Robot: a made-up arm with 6 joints.
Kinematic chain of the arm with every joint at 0, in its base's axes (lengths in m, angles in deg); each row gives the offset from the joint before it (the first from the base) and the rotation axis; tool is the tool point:
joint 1: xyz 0 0 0.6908 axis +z
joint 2: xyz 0.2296 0 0 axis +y
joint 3: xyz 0 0 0.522 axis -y
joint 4: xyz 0 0 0.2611 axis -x
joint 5: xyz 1.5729 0 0 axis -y
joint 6: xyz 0.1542 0 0 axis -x
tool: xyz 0 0 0
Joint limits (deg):
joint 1: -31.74..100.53
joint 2: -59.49..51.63
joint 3: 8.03..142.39
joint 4: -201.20..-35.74
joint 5: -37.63..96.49
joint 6: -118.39..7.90
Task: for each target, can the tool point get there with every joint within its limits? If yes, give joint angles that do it. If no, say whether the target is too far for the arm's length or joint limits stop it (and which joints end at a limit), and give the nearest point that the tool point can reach.
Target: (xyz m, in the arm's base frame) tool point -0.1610 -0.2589 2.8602
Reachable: yes | joints 40.71 -22.99 68.58 -84.27 36.50 -77.97
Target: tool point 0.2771 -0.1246 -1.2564
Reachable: no: joint limits stop it (at a limit: joint 1, joint 2, joint 3, joint 4, joint 5) | nearest point 0.3657 -1.4780 0.0185 | short by 1.861 m
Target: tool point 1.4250 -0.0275 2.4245
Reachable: yes | joints 0.56 -5.98 29.18 -73.37 16.27 -72.19
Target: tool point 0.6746 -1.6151 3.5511
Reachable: no: too far | nearest point 0.2306 -1.0172 2.5652 | short by 1.236 m
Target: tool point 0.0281 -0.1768 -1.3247
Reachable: no: joint limits stop it (at a limit: joint 2, joint 3, joint 4, joint 5) | nearest point 0.2390 -1.5037 0.0185 | short by 1.900 m
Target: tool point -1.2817 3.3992 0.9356
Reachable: no: too far | nearest point -0.4986 2.3199 0.9681 | short by 1.334 m
